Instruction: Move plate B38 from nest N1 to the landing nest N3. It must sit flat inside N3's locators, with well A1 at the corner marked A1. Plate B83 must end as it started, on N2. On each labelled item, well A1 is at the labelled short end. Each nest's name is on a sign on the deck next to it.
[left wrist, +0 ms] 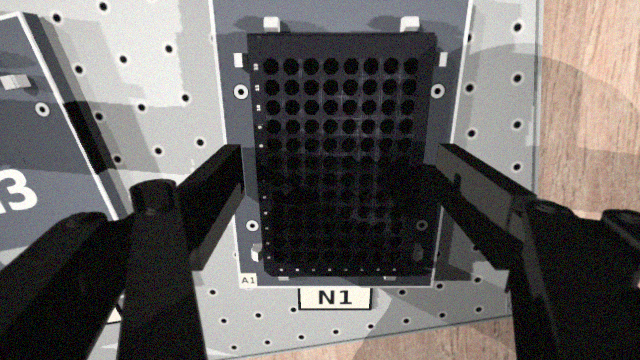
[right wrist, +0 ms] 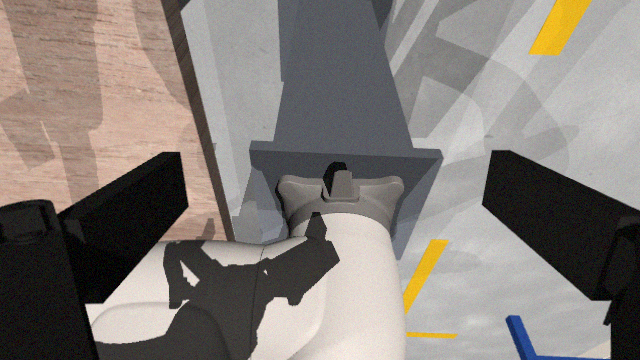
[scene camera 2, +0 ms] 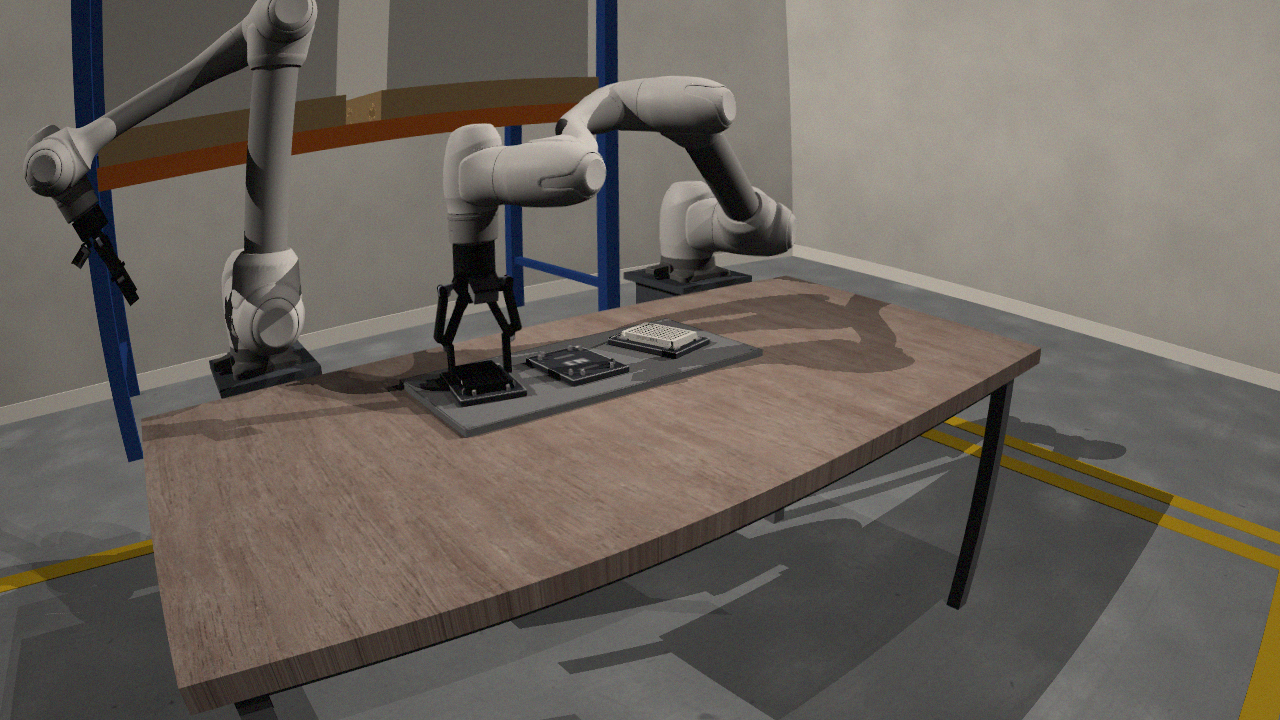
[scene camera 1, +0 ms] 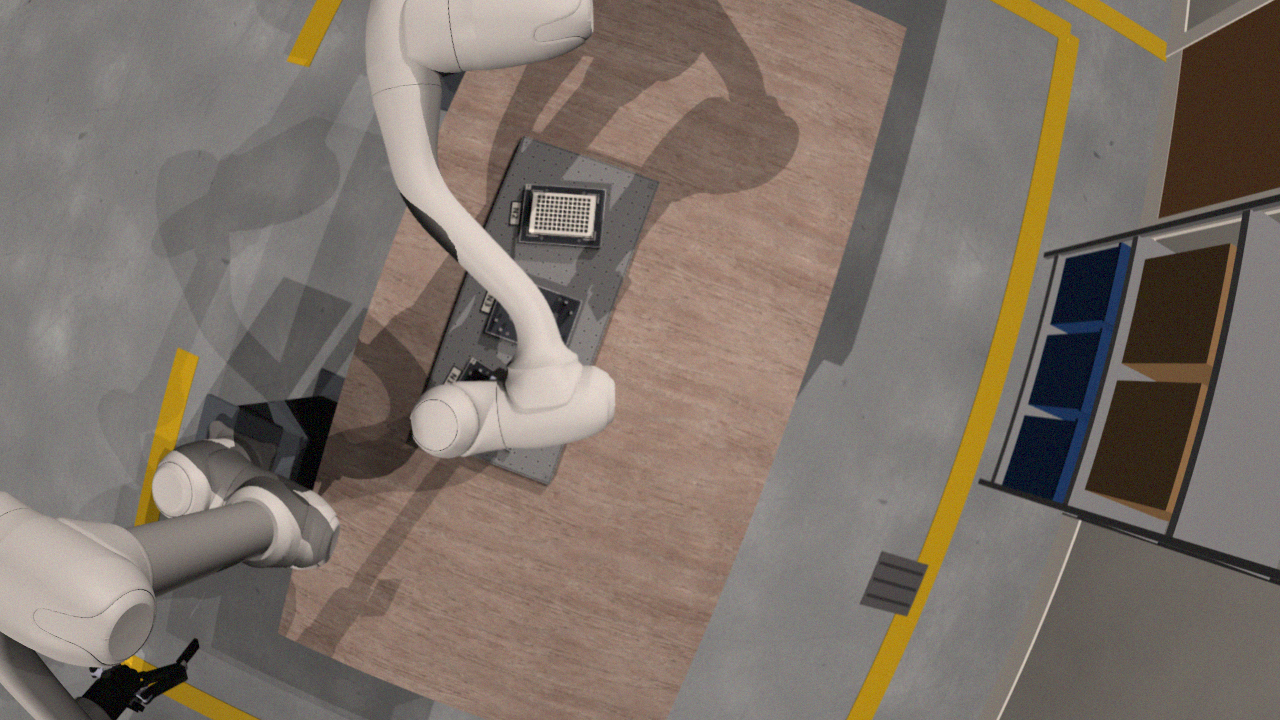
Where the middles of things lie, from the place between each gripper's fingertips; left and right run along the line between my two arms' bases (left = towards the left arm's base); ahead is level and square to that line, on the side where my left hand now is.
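The black plate B38 (scene camera 2: 484, 377) has my left hand (scene camera 2: 480, 374) 3 cm above it. Counting from that left hand, nest N3 (scene camera 2: 551, 363) is 19 cm to the left, 2 cm ahead and 4 cm below, while nest N1 (scene camera 2: 455, 386) is 4 cm below. The white plate B83 (scene camera 1: 538, 220) is 40 cm to the left of my left hand and 3 cm below it.
From my right hand (scene camera 1: 167, 628), I find the black plate B38 480 mm ahead, 670 mm to the left and 200 mm below. Nest N3 is 860 mm to the left of my right hand, 500 mm ahead of it and 210 mm below it. Also counted from my right hand, nest N1 is 480 mm ahead, 670 mm to the left and 210 mm below, and the white plate B83 is 1070 mm to the left, 480 mm ahead and 200 mm below.
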